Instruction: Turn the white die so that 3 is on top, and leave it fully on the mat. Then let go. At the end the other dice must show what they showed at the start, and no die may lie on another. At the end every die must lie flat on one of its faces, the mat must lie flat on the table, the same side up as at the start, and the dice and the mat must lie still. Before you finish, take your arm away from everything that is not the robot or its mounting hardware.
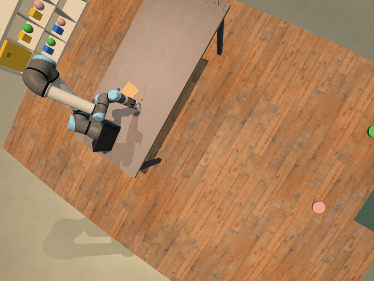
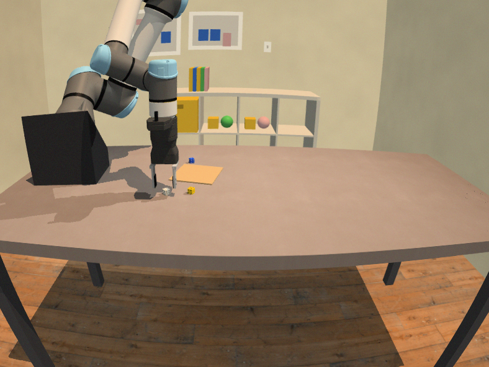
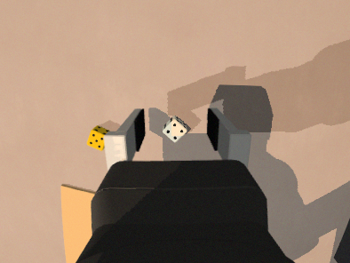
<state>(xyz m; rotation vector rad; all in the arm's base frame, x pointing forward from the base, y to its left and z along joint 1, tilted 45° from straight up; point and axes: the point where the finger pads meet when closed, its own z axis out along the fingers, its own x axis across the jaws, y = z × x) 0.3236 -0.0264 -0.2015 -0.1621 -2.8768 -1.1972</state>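
Now: the white die 40 mm below my hand and 10 mm to the left of it. Also, from my hand: yellow die: 70 mm ahead, 40 mm below, 10 mm to the left; mat: 150 mm to the left, 90 mm ahead, 40 mm below; blue die: 260 mm to the left, 70 mm ahead, 40 mm below.
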